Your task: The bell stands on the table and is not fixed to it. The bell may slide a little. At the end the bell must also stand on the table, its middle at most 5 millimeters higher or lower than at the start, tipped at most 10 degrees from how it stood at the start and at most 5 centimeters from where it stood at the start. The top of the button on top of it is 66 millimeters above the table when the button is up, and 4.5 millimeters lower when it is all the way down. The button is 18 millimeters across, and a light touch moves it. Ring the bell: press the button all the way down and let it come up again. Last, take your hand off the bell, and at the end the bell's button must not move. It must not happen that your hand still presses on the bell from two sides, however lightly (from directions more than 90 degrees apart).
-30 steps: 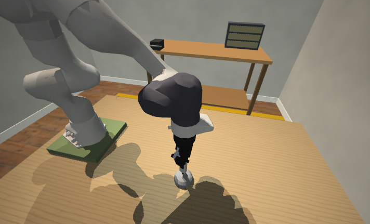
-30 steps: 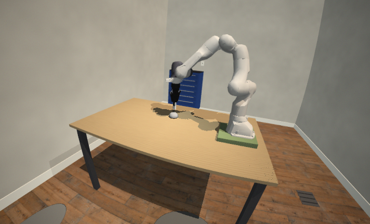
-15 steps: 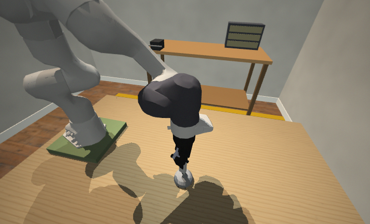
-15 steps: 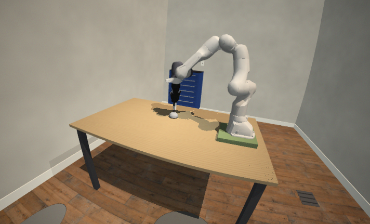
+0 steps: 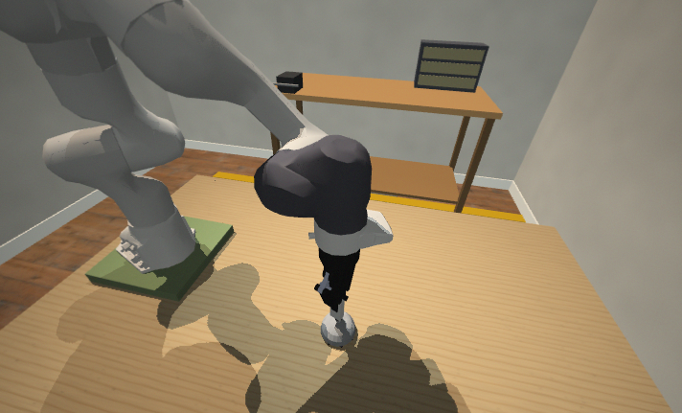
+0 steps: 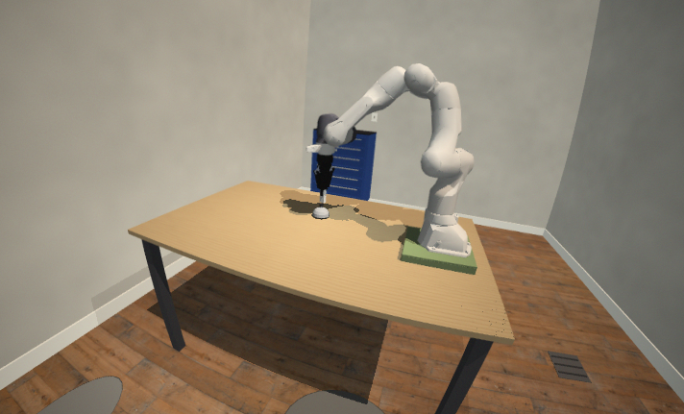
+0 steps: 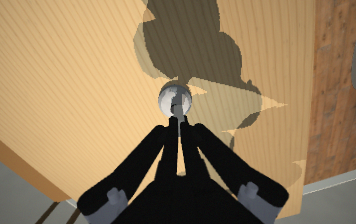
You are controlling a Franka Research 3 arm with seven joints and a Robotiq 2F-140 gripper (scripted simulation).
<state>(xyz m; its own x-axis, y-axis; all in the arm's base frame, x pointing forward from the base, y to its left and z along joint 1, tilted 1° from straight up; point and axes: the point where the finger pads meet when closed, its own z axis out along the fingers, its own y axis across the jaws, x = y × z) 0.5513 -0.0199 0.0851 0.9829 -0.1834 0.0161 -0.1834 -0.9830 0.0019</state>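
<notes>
Right now the dark button is 50 mm below my hand and 10 mm to the left of it. From my hand the other things lie so: dome bell (70 mm below, 10 mm to the left).
</notes>
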